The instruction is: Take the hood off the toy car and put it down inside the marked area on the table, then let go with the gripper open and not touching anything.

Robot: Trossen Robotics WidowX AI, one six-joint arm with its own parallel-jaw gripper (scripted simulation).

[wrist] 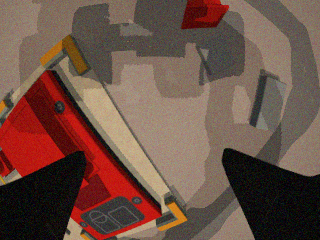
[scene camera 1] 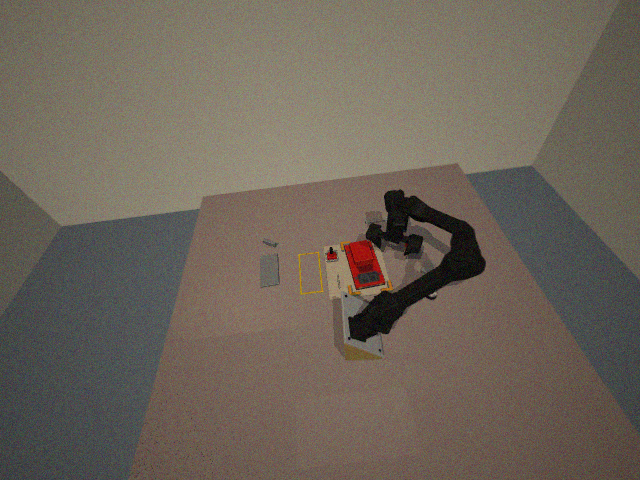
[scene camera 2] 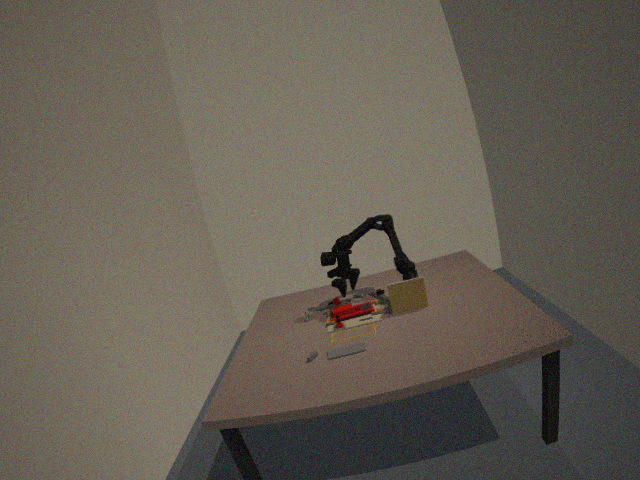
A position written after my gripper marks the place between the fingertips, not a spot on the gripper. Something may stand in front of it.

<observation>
My gripper (scene camera 1: 392, 251) is open, with nothing in its grasp. Also in view: a beige fixture plate (scene camera 1: 339, 278).
My gripper also shows in the wrist view (wrist: 155, 158).
</observation>
